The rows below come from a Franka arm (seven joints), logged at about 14 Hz.
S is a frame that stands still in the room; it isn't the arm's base.
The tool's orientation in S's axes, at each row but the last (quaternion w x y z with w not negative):
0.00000 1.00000 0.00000 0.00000
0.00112 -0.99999 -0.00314 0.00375
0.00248 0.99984 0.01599 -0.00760
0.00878 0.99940 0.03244 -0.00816
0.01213 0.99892 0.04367 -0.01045
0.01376 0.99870 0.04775 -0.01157
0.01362 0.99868 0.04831 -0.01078
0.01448 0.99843 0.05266 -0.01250
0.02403 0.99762 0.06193 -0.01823
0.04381 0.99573 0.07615 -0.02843
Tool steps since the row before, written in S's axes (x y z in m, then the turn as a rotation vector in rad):
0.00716 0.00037 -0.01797 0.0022 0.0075 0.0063
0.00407 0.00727 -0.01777 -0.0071 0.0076 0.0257
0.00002 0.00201 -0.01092 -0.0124 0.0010 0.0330
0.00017 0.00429 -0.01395 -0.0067 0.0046 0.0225
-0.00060 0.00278 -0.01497 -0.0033 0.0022 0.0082
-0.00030 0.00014 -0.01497 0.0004 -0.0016 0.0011
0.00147 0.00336 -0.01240 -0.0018 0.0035 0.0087
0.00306 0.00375 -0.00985 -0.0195 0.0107 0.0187
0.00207 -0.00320 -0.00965 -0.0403 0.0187 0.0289
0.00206 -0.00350 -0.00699 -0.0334 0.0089 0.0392
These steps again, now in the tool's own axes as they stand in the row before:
0.00716 -0.00037 0.01797 0.0022 -0.0075 -0.0063
0.00425 -0.00720 0.01776 -0.0072 -0.0077 -0.0256
0.00025 -0.00206 0.01091 -0.0129 -0.0012 -0.0328
0.00068 -0.00451 0.01387 -0.0068 -0.0046 -0.0225
-0.00003 -0.00317 0.01490 -0.0033 -0.0023 -0.0082
0.00008 -0.00056 0.01496 0.0002 0.0017 -0.0011
0.00207 -0.00353 0.01227 -0.0017 -0.0034 -0.0088
0.00370 -0.00368 0.00966 -0.0188 -0.0122 -0.0186
0.00204 0.00299 0.00972 -0.0388 -0.0222 -0.0284
0.00195 0.00318 0.00717 -0.0341 -0.0107 -0.0381

